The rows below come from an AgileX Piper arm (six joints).
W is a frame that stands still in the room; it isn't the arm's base.
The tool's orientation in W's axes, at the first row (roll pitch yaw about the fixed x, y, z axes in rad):
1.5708 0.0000 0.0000
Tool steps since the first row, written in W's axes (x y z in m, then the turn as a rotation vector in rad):
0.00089 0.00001 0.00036 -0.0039 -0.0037 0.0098
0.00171 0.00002 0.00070 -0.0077 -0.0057 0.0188
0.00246 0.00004 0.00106 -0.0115 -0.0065 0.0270
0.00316 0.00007 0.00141 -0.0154 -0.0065 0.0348
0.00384 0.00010 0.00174 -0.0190 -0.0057 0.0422
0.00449 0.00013 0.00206 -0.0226 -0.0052 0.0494
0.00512 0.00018 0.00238 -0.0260 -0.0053 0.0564
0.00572 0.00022 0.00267 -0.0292 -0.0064 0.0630
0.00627 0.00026 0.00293 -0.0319 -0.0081 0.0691
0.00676 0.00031 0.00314 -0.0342 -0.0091 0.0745
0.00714 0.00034 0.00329 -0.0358 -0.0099 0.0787
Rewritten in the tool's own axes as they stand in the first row. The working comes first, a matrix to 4 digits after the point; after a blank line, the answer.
The tool's axes in the first row as the columns of a matrix, in W's axes (used below as rounded here):
1.0000 0.0000 0.0000
0.0000 0.0000 -1.0000
0.0000 1.0000 0.0000

0.00089 0.00036 -0.00001 -0.0039 0.0098 0.0037
0.00171 0.00070 -0.00002 -0.0077 0.0188 0.0057
0.00246 0.00106 -0.00004 -0.0115 0.0270 0.0065
0.00316 0.00141 -0.00007 -0.0154 0.0348 0.0065
0.00384 0.00174 -0.00010 -0.0190 0.0422 0.0057
0.00449 0.00206 -0.00013 -0.0226 0.0494 0.0052
0.00512 0.00238 -0.00018 -0.0260 0.0564 0.0053
0.00572 0.00267 -0.00022 -0.0292 0.0630 0.0064
0.00627 0.00293 -0.00026 -0.0319 0.0691 0.0081
0.00676 0.00314 -0.00031 -0.0342 0.0745 0.0091
0.00714 0.00329 -0.00034 -0.0358 0.0787 0.0099

